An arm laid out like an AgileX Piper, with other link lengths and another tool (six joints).
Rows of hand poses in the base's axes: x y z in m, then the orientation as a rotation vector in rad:
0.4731, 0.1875, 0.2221, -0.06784, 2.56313, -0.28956
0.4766, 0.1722, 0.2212, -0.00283, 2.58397, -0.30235
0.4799, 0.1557, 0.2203, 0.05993, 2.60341, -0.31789
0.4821, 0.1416, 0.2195, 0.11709, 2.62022, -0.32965
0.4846, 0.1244, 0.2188, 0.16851, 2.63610, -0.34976
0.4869, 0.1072, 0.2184, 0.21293, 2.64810, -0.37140
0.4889, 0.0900, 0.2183, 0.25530, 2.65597, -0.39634
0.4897, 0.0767, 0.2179, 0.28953, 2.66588, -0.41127
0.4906, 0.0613, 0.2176, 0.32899, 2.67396, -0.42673
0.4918, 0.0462, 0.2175, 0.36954, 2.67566, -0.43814
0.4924, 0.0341, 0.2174, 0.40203, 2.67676, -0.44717
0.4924, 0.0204, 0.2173, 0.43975, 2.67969, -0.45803
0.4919, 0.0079, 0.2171, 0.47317, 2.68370, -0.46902
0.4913, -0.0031, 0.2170, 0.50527, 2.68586, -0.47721
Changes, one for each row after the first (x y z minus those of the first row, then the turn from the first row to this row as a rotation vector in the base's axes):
0.0035, -0.0153, -0.0009, 0.00552, 0.01564, -0.05089
0.0068, -0.0318, -0.0018, 0.00845, 0.03163, -0.10030
0.0090, -0.0459, -0.0026, 0.01270, 0.04625, -0.14441
0.0115, -0.0631, -0.0033, 0.00982, 0.06187, -0.18588
0.0138, -0.0803, -0.0037, 0.00426, 0.07480, -0.22224
0.0158, -0.0975, -0.0038, -0.00422, 0.08471, -0.25744
0.0166, -0.1108, -0.0042, -0.00722, 0.09622, -0.28483
0.0175, -0.1262, -0.0045, -0.00965, 0.10650, -0.31576
0.0187, -0.1413, -0.0046, -0.00945, 0.11057, -0.34631
0.0193, -0.1534, -0.0047, -0.00924, 0.11396, -0.37072
0.0193, -0.1671, -0.0048, -0.00917, 0.12000, -0.39911
0.0188, -0.1796, -0.0050, -0.00998, 0.12731, -0.42447
0.0182, -0.1906, -0.0051, -0.00924, 0.13271, -0.44828

